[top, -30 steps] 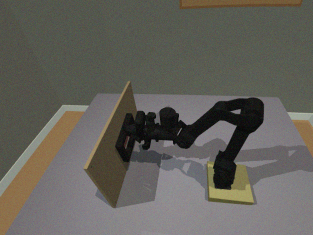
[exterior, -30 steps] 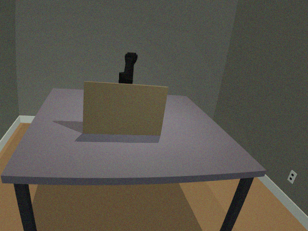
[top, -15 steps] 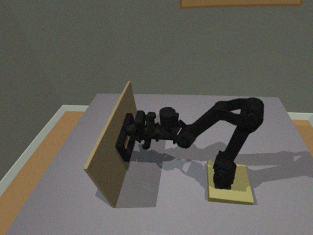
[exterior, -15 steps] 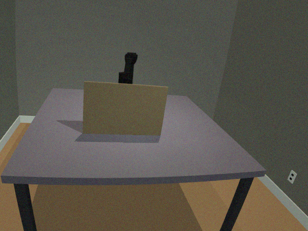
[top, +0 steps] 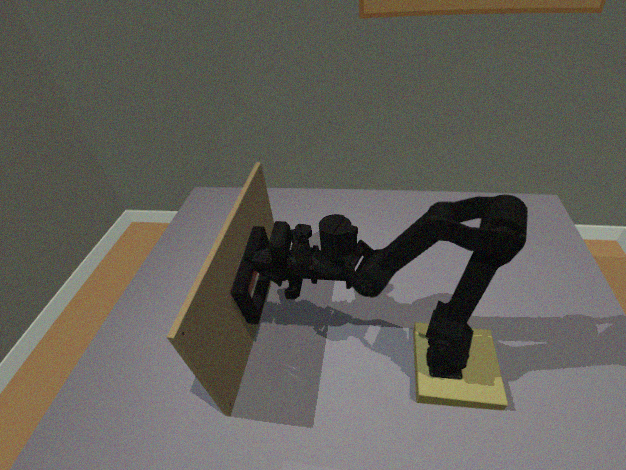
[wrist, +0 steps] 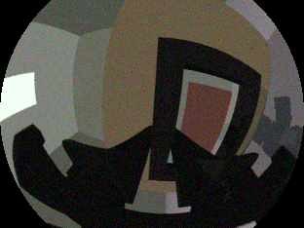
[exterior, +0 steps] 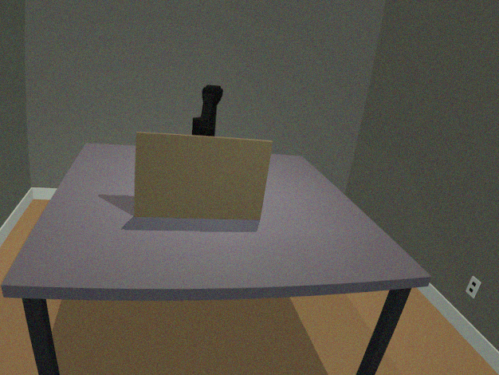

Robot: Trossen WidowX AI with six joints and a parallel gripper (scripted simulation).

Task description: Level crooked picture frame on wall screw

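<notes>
The black picture frame lies 10 mm to the right of my gripper tip and 50 mm below it. Also, from my gripper tip: tan wall board (20 mm ahead, 70 mm below).
</notes>
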